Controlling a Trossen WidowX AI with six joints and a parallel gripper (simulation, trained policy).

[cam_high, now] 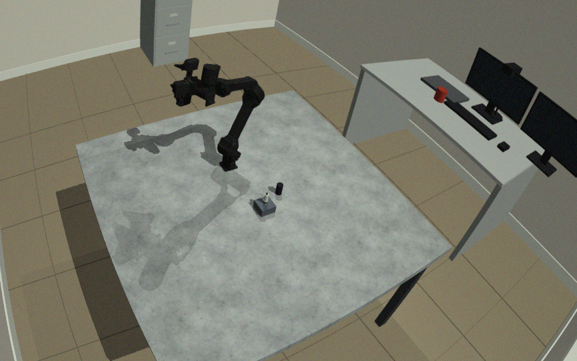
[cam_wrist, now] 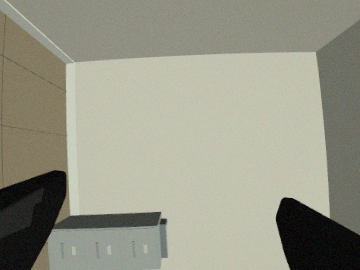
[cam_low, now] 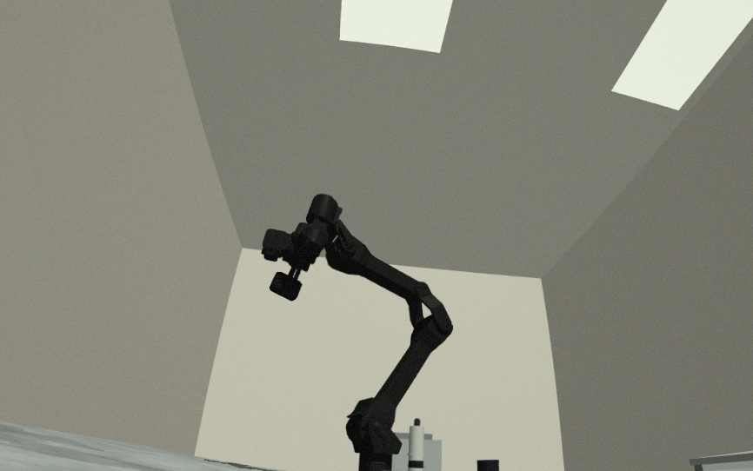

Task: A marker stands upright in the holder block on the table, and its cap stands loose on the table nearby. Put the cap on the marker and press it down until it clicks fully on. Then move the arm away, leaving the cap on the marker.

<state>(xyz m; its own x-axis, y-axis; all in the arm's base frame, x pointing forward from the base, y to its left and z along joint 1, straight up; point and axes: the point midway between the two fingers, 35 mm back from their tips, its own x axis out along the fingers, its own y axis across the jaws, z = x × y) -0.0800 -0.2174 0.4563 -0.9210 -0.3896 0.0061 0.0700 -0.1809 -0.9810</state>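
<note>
Now: gripper tip 40 cm short of the white marker, 39 cm above it and 24 cm to the right of it. Round my gripper tip: black cap 43 cm below, 35 cm to the left, 35 cm ahead.
</note>
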